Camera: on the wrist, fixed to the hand. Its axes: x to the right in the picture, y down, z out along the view.
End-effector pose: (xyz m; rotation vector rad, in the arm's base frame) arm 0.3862 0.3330 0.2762 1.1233 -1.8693 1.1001
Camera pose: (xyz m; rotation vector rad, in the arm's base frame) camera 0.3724 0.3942 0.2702 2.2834 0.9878 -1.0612
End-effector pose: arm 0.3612 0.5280 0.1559 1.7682 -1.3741 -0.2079
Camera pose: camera 0.3621 0.5711 0.2019 -1.4982 -1.5608 1.5013
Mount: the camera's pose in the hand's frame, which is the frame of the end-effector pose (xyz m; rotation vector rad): -0.0200 0.0309 -0.0512 0.1997 -0.7370 -3.0229
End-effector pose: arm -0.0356 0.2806 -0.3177 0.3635 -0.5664 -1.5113
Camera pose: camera 0.0192 0.2956 -0.3450 -0.2895 0.1092 1.5208
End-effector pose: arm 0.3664 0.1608 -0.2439 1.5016 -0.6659 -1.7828
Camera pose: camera 0.4239 0.1600 -0.2180 -0.2523 -0.9404 1.0209
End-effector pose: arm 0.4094 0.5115 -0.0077 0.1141 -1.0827 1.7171
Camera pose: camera 0.4144 0.5320 -0.0671 1.4953 -0.0872 -1.1255
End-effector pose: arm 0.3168 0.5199 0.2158 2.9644 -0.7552 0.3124
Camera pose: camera 0.2756 0.5080 0.2620 -0.8543 -2.8829 0.7537
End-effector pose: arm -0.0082 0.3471 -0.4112 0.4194 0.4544 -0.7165
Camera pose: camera -0.0126 0.4048 -0.4363 0.6265 0.0912 2.4839
